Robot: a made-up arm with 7 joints.
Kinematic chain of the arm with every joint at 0, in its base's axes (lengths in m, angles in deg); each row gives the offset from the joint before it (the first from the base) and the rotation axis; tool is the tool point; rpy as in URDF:
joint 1: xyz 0.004 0.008 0.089 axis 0 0.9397 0.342
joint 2: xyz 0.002 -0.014 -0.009 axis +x
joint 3: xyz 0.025 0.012 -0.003 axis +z
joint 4: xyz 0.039 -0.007 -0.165 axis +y
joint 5: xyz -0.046 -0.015 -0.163 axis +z
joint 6: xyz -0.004 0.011 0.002 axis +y
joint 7: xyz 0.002 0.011 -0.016 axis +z
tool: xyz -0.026 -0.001 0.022 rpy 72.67 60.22 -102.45
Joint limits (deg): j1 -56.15..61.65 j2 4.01..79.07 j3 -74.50..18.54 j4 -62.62..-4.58 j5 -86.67..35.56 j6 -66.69..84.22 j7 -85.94..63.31
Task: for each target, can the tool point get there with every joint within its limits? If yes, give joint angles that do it. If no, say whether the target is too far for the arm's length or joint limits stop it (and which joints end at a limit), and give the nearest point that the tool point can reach.
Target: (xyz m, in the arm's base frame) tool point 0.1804 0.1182 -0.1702
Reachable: yes | joints -20.83 23.77 6.58 -20.78 -30.06 34.98 29.88
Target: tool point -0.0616 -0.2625 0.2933
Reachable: no: joint limits stop it (at a limit: joint 1, joint 2, joint 4, joint 5, joint 7) | nearest point 0.2412 -0.1882 0.0191 | short by 0.415 m
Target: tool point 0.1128 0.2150 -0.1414
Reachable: yes | joints 5.60 53.16 -19.89 -50.02 -63.62 39.76 45.60
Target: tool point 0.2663 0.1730 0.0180
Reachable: yes | joints -44.75 64.14 -54.81 -36.65 -74.76 21.54 -45.19
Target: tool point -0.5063 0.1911 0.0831
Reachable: no: too far | nearest point -0.2880 0.1649 -0.0177 | short by 0.242 m
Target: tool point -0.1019 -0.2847 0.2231
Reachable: no: joint limits stop it (at a limit: joint 1, joint 2, joint 3, joint 4, joint 5, joint 6) | nearest point -0.1372 -0.1647 -0.1191 | short by 0.364 m
